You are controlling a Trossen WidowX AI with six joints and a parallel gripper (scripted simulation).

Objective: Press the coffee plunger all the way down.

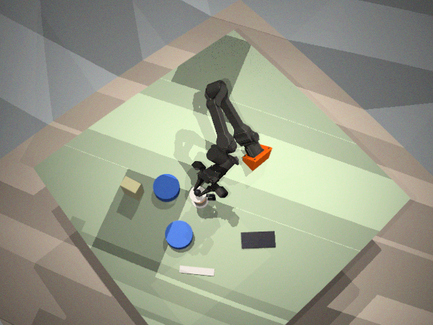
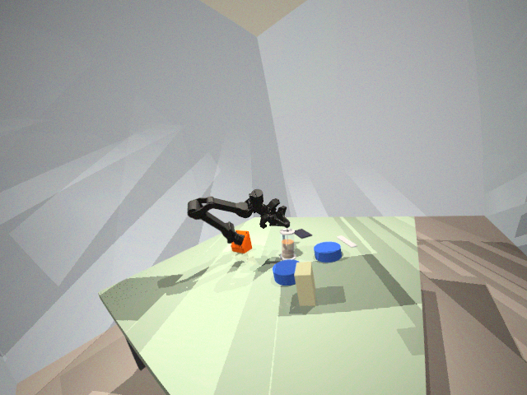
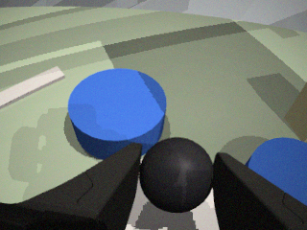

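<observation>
The coffee press lies 3 cm behind my gripper tip, 1 cm to the left of it and 8 cm below it. Also, from my gripper tip: dark flat plate 12 cm behind, 29 cm to the left, 17 cm below.
</observation>
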